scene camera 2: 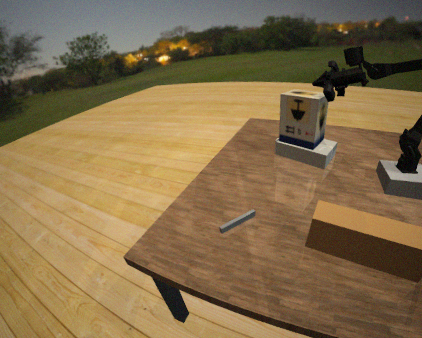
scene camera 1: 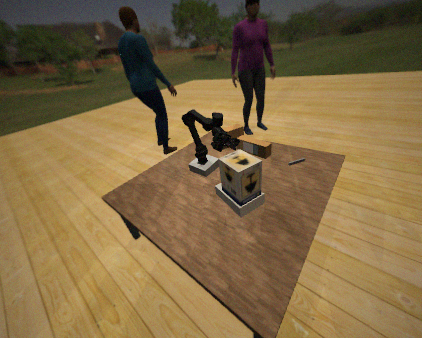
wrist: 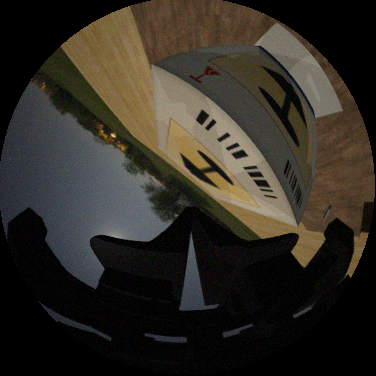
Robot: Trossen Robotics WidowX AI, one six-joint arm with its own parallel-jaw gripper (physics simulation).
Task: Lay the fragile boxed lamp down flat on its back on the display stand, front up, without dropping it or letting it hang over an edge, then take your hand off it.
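Places are measured from the arm's base along level axes (x down, y back, z left), in millimetres.
Pixels of known places: gripper, fingertip midpoint: (scene camera 2: 312, 84) (scene camera 1: 235, 149) (wrist: 190, 210); arm's base, link origin: (scene camera 2: 406, 169) (scene camera 1: 202, 161).
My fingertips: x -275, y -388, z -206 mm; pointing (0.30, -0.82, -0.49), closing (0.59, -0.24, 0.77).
Note:
Ahead of a thing's pixels: the offset from my fingertips to its top centre. Level surfaces: height alone.
The boxed lamp (scene camera 1: 241, 177) (scene camera 2: 300, 120) (wrist: 225, 115) is a white box with lamp pictures and a dark blue band at its bottom. It stands upright on the low, pale display stand (scene camera 1: 252, 206) (scene camera 2: 305, 153) (wrist: 322, 95). My gripper (scene camera 1: 237, 143) (scene camera 2: 315, 83) (wrist: 190, 210) is shut and empty. Its closed tips are close to the box's upper part, level with or a little above its top in scene camera 2. Whether they touch the box cannot be told. The box hides part of the stand in each view.
A thin grey bar @[dx +319, dy -253, dz +505 mm] (scene camera 1: 296, 161) (scene camera 2: 237, 221) (wrist: 327, 212) lies on the wooden table @[dx +340 mm] (scene camera 1: 190, 215) (scene camera 2: 200, 270). Orange-brown blocks @[dx +231, dy +105, dz +576 mm] (scene camera 1: 263, 147) (scene camera 2: 365, 242) stand near the arm's pale base (scene camera 1: 202, 167) (scene camera 2: 400, 180). Two people (scene camera 1: 140, 65) (scene camera 1: 252, 50) stand beyond the table.

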